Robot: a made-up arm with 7 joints.
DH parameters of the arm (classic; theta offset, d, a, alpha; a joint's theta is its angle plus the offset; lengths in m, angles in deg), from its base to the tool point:
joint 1: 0 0.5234 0 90
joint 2: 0 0.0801 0 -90
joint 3: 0 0.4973 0.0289 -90
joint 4: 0 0.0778 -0.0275 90
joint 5: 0 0.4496 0 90
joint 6: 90 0.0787 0.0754 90
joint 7: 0 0.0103 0 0
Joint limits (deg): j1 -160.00..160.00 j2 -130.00..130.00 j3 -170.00..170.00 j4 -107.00..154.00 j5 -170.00..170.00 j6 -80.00..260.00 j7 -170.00..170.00
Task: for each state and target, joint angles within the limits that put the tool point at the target. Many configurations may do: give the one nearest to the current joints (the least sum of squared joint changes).
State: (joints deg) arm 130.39 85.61 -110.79 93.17 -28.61 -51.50 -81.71
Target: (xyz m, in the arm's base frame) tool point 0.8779 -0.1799 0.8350
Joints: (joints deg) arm 134.00 61.94 -97.32 56.71 -36.62 -37.95 -81.71
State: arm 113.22 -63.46 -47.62 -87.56 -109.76 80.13 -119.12
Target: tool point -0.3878 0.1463 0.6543
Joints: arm 105.05 -71.71 -60.55 -107.00 -97.93 87.24 -119.12
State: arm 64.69 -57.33 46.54 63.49 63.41 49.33 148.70
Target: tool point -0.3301 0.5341 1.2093
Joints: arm 97.94 -29.12 62.46 39.44 62.81 40.80 148.70
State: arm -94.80 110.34 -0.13 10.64 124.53 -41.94 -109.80
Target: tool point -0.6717 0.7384 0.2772
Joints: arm -49.09 113.62 -31.45 7.06 123.81 -7.87 -109.80
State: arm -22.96 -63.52 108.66 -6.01 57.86 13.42 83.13
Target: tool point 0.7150 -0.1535 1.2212
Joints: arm -17.60 -51.03 109.07 11.52 59.13 13.29 83.13
